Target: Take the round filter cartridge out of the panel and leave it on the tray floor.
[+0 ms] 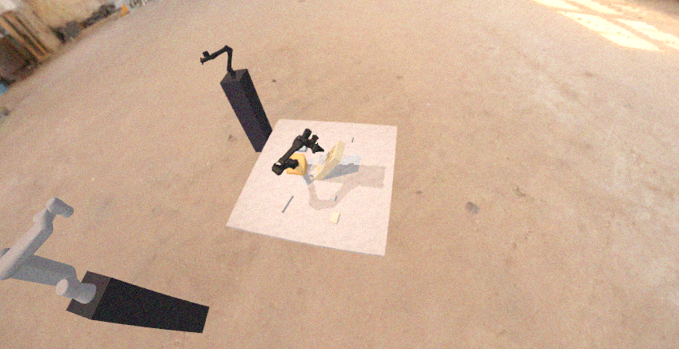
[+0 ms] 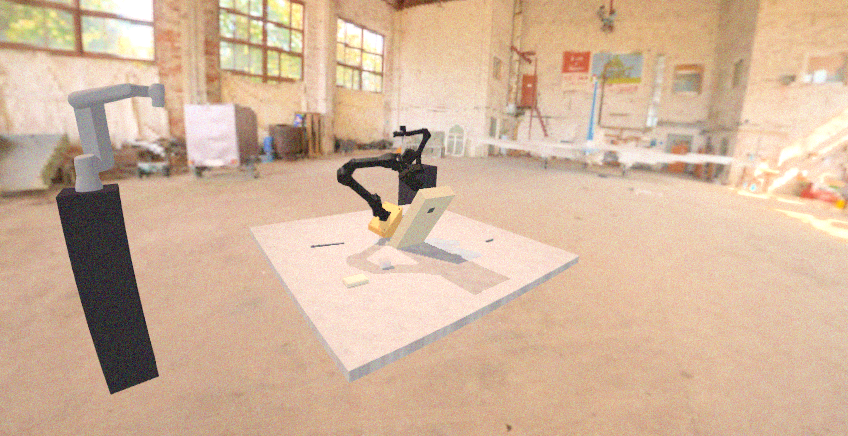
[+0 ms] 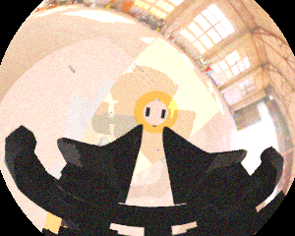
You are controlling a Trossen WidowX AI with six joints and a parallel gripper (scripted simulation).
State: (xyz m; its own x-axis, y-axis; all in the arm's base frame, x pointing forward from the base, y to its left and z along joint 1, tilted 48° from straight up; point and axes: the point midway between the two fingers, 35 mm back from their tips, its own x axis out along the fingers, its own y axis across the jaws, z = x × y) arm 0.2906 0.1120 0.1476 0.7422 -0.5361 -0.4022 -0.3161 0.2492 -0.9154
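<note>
My gripper tip is now 60 mm short of the round filter cartridge, 10 mm to the left of it and 40 mm above it. Also, from my gripper tip: blue-rimmed tray (320 mm behind, 320 mm to the left, 280 mm below); pale yellow service panel (20 mm ahead, 10 mm to the right, 120 mm below); small cream block (80 mm ahead, 430 mm to the right, 280 mm below).
</note>
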